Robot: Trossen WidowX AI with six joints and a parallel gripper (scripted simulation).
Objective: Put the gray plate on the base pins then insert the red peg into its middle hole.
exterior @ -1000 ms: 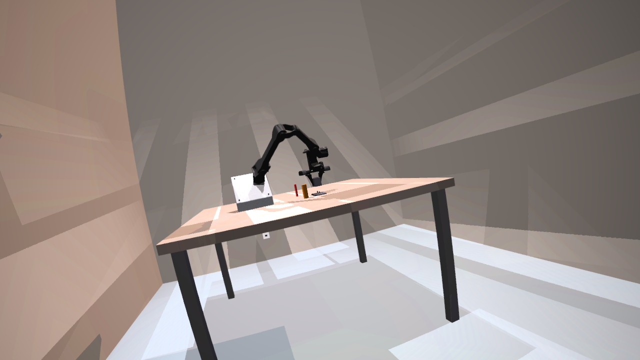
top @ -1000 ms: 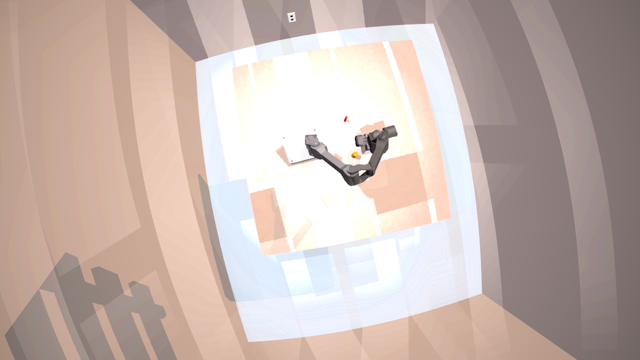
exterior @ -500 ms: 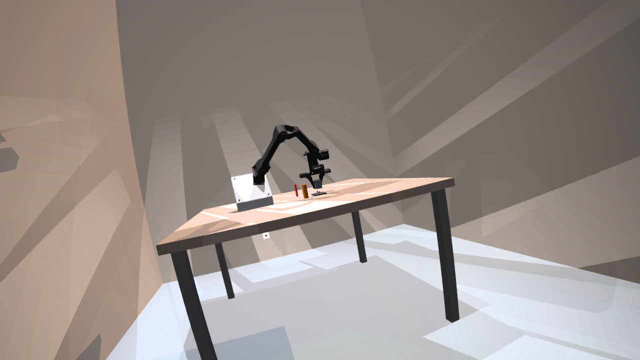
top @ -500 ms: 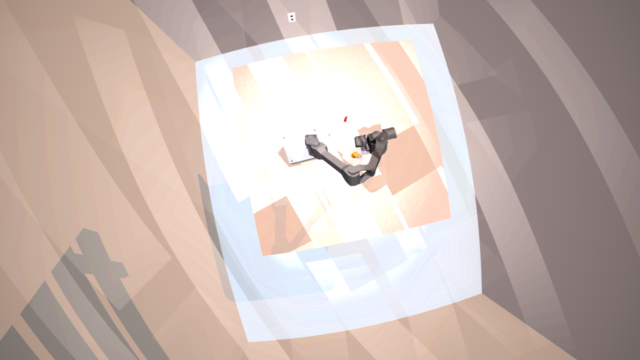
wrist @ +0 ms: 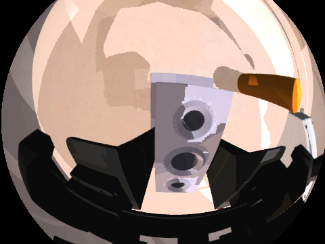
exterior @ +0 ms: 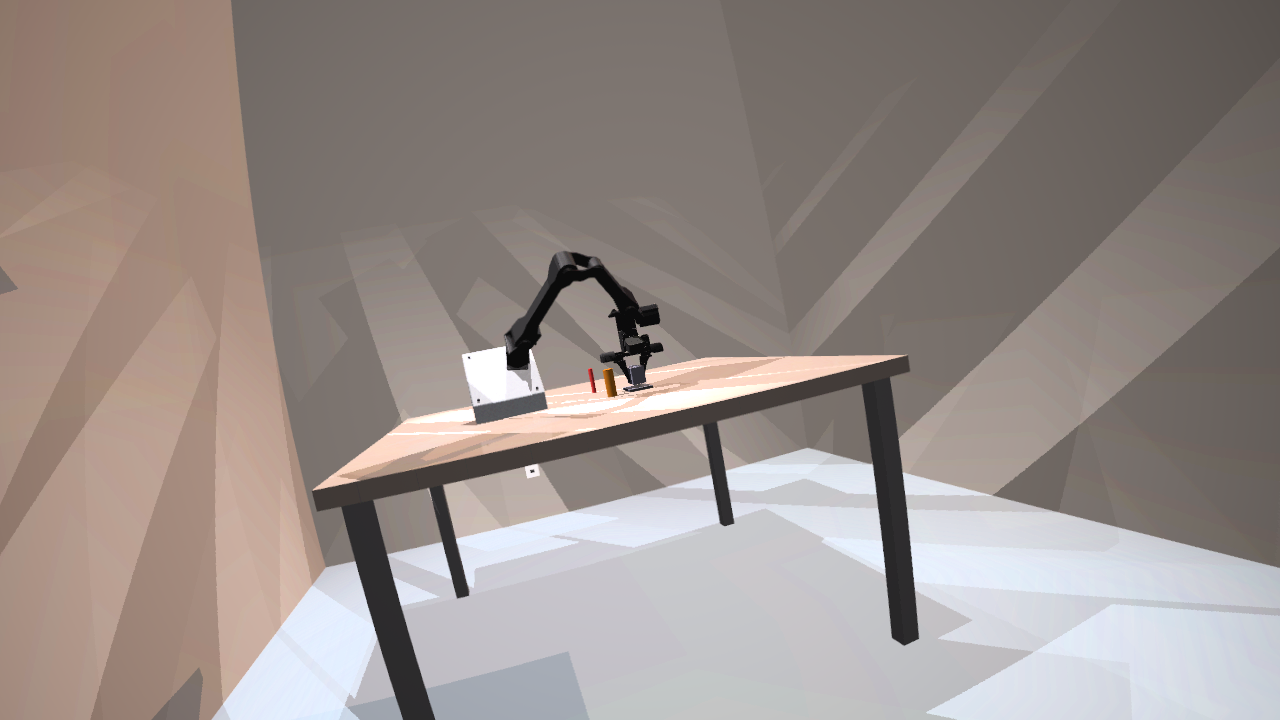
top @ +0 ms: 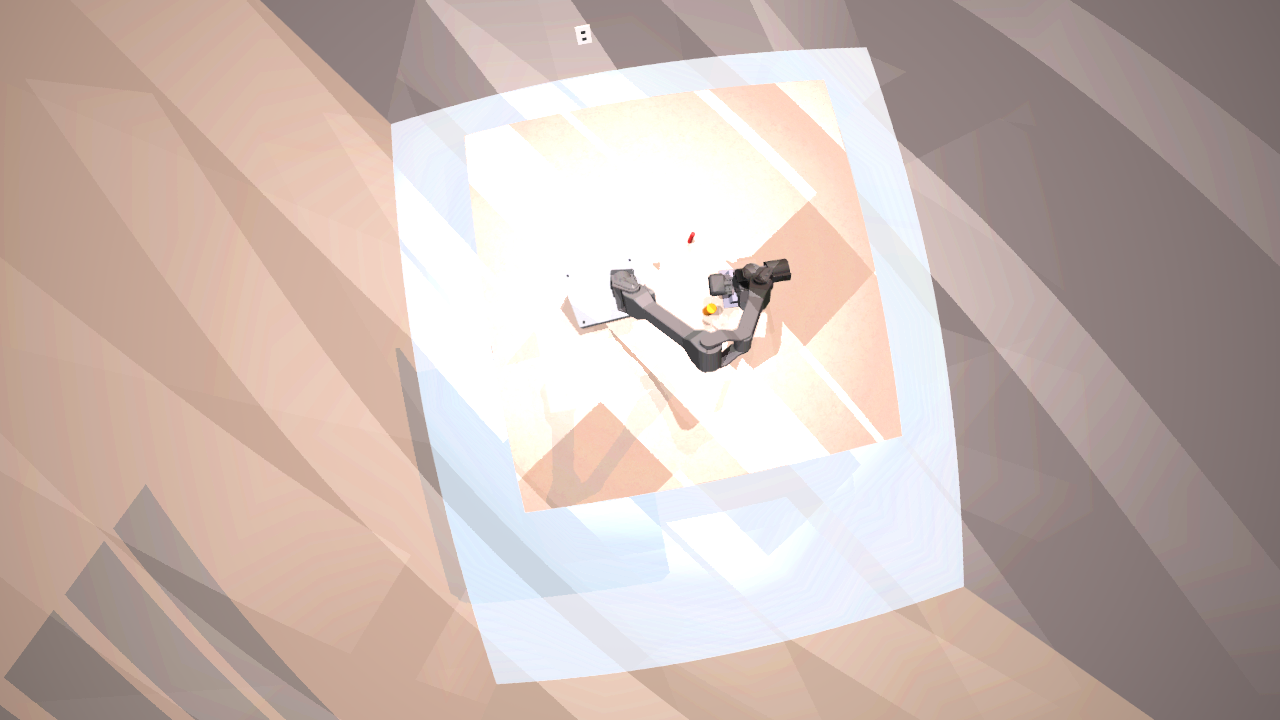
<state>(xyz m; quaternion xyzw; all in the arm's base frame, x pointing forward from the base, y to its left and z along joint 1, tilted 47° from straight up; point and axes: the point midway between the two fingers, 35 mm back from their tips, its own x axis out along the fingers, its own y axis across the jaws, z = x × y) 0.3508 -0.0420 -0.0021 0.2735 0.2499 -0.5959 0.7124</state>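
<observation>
The pin base is 2 cm below my gripper tip. The rest, counted from my gripper tip: yellow-orange object 9 cm behind, 7 cm to the right, 1 cm above; gray plate 3 cm above; red peg 16 cm to the left, 12 cm behind, 1 cm above.
</observation>
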